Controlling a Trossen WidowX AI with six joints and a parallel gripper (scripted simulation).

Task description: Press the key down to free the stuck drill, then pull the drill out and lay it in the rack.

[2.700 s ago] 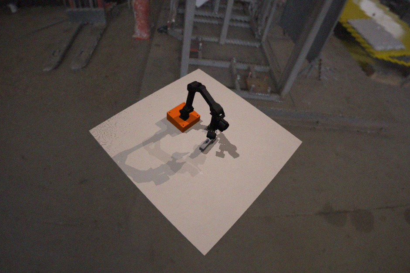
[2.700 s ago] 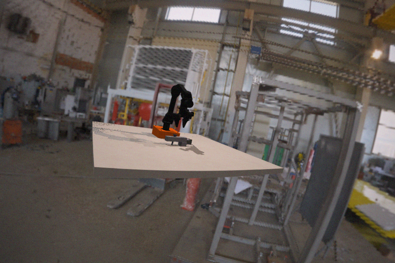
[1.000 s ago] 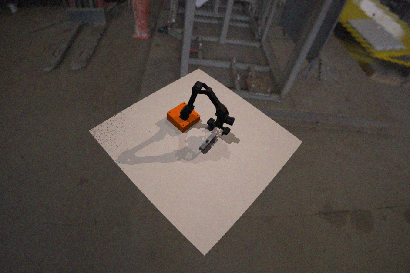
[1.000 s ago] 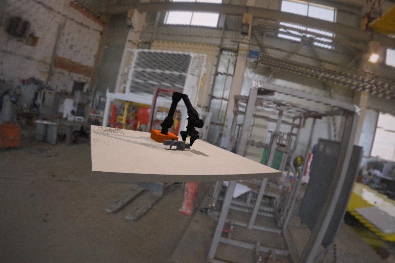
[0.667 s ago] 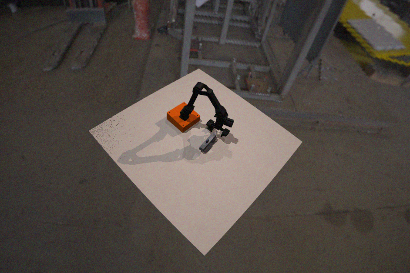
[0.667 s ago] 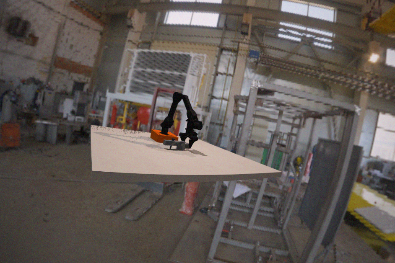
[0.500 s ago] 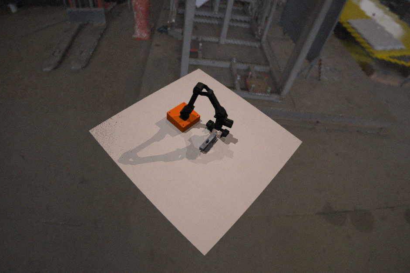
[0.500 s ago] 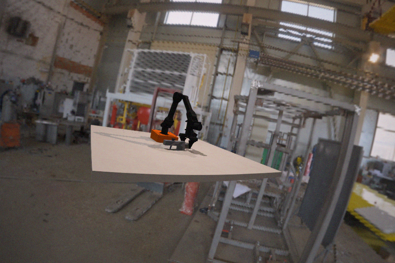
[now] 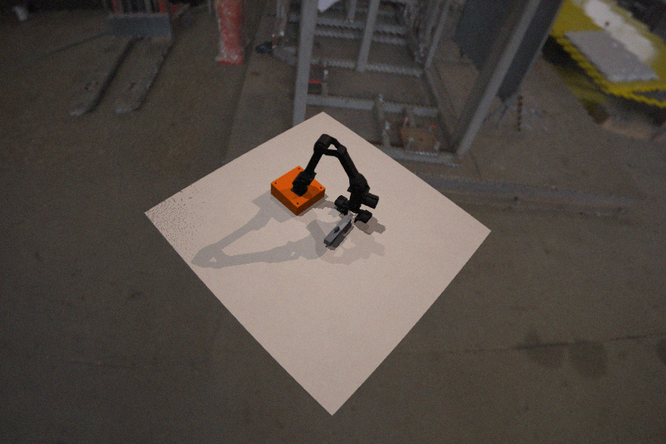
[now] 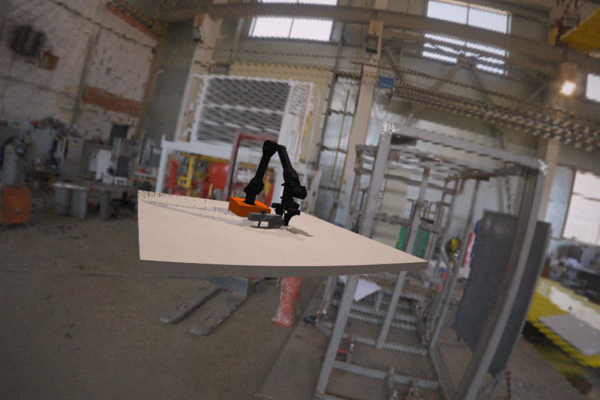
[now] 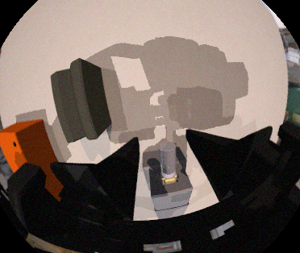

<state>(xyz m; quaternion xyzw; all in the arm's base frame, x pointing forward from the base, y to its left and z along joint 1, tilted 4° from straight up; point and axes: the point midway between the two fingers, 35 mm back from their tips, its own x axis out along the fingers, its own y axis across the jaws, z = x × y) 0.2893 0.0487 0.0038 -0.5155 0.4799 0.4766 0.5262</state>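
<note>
The drill is 50 mm to the right of my gripper tip and 30 mm above it. Round my gripper tip: dark key: 140 mm to the right, 30 mm above.
</note>
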